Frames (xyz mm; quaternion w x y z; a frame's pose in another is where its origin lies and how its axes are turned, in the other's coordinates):
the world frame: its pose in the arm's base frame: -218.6 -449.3 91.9 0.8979 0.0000 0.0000 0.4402
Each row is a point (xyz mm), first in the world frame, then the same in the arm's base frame.
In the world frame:
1: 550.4 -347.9 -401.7
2: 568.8 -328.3 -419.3
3: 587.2 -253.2 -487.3
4: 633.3 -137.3 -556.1
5: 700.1 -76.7 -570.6
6: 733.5 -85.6 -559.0
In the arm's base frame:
1: 393.5 -227.3 -309.8
2: 389.3 -200.7 -327.4
3: 341.2 -140.2 -395.4
4: 277.8 -32.8 -464.2
5: 270.8 57.2 -478.7
6: 298.3 78.1 -467.1

